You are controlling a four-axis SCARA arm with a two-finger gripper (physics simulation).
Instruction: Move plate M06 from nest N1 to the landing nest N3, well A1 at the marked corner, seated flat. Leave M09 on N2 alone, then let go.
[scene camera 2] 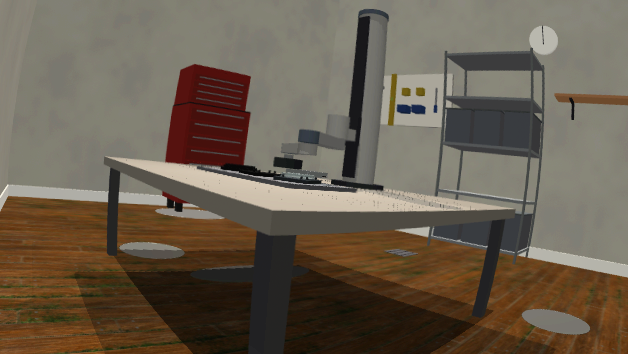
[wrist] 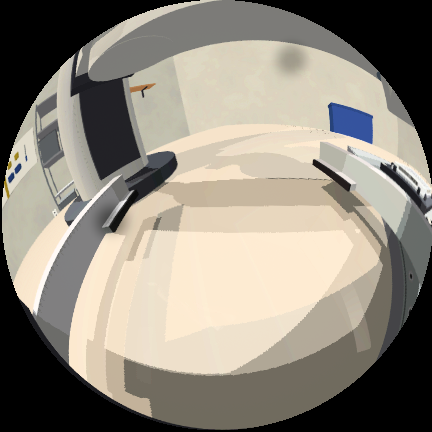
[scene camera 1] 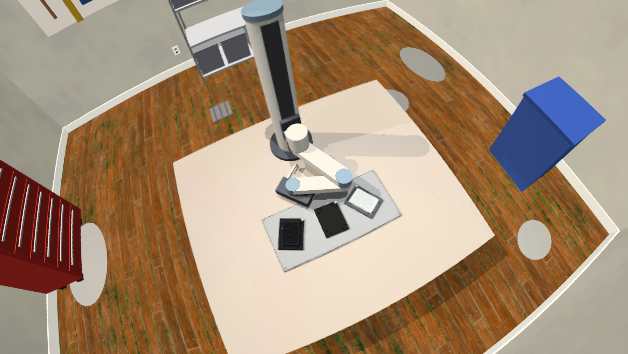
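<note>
A white plate [scene camera 1: 364,201] lies in the right-hand nest on a grey board [scene camera 1: 276,254]. A black plate [scene camera 1: 291,234] [scene camera 2: 239,168] sits in the left-hand nest. The middle nest [scene camera 1: 331,220] is flat, black and empty, with a small pale mark at its top corner. The labels M06, M09 and N1 to N3 cannot be read. My gripper [wrist: 224,159] is open with nothing between its fingers. It hangs low over the table, behind the board on the column's side, apart from both plates. The arm hides part of it in scene camera 1.
The arm's column [scene camera 1: 275,75] [scene camera 2: 367,100] stands on the table [scene camera 1: 240,300] [scene camera 2: 200,185] behind the board. A red tool cabinet [scene camera 1: 35,240] [scene camera 2: 215,115], a blue box [scene camera 1: 540,135] [wrist: 351,123] and a shelf rack [scene camera 2: 489,146] stand away from the table.
</note>
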